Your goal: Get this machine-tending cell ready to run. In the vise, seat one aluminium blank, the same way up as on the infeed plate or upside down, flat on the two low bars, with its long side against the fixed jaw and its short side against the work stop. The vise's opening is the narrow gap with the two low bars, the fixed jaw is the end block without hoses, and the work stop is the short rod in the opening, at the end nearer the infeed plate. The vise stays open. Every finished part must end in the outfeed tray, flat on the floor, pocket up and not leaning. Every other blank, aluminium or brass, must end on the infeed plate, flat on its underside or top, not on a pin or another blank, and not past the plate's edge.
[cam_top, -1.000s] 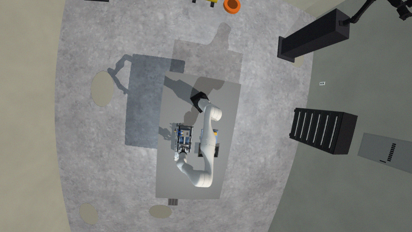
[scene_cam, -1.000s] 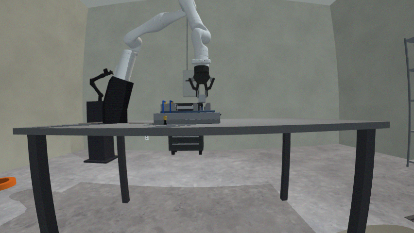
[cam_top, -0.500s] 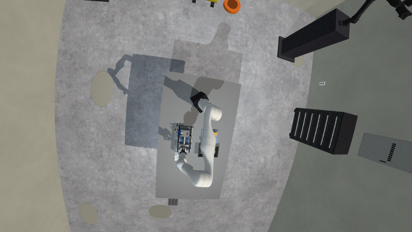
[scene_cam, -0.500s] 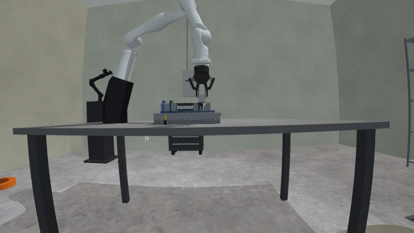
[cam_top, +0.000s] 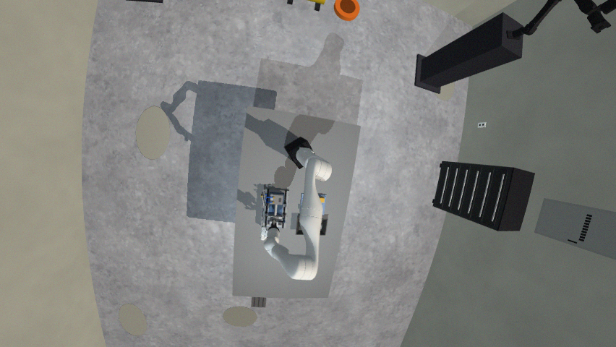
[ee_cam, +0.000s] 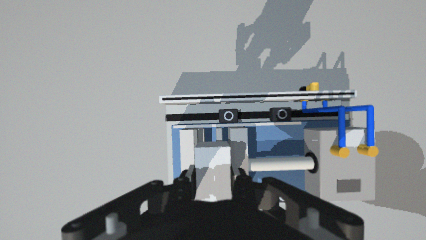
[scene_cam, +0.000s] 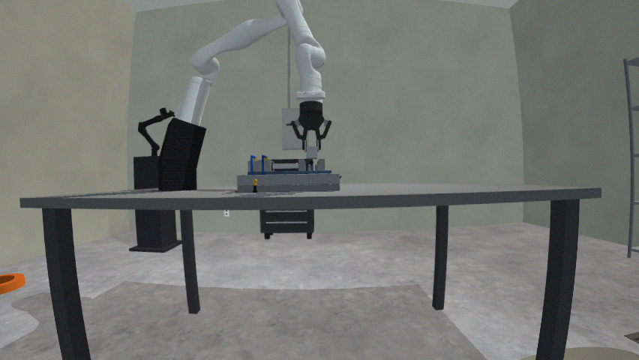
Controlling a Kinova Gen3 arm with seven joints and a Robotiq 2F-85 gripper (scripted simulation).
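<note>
Right now the white rod is 9 cm behind my hand and 6 cm below it. Also, from my hand: brass blank 18 cm behind, 33 cm to the left, 12 cm below; vise 7 cm behind, 10 cm below.
</note>
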